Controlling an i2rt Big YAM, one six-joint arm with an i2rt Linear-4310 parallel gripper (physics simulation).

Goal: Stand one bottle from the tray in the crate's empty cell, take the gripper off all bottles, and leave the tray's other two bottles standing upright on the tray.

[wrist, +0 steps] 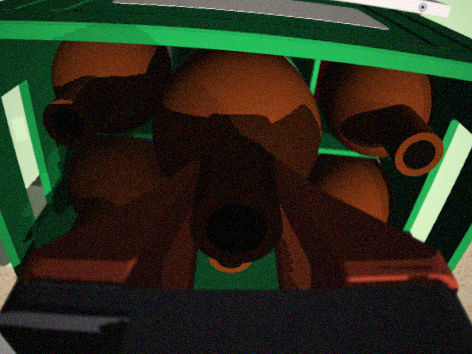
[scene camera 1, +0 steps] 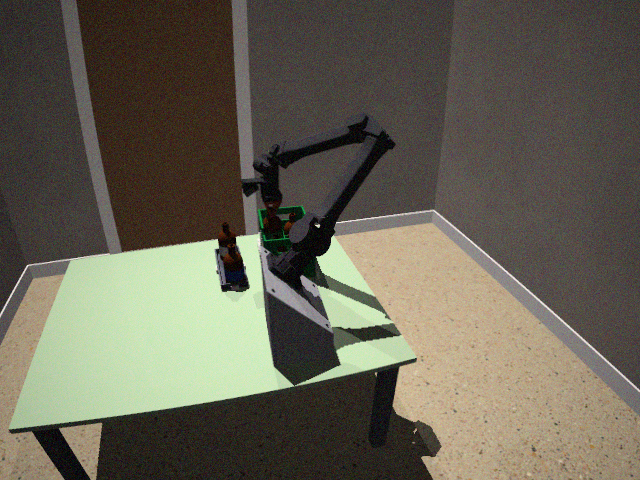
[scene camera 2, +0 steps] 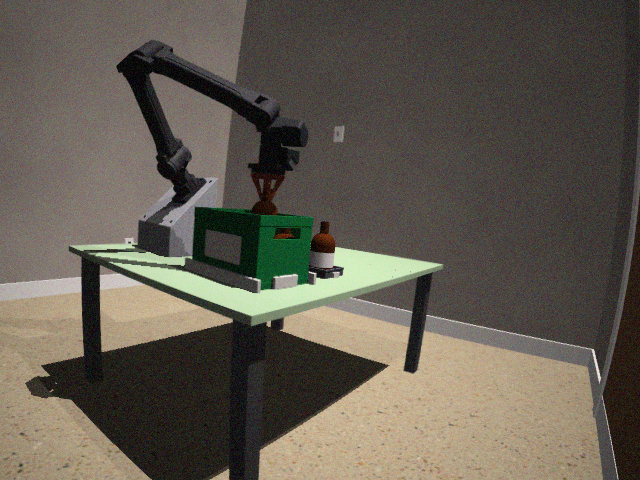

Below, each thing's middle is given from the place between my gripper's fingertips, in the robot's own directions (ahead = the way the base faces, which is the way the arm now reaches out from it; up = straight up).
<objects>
I see the green-label brown bottle (wrist: pixel 235 112) 4 cm below my hand. Round my hand: pale low rail (scene camera 2: pixel 254 285) 19 cm below, 15 cm to the right, 1 cm ahead.
</objects>
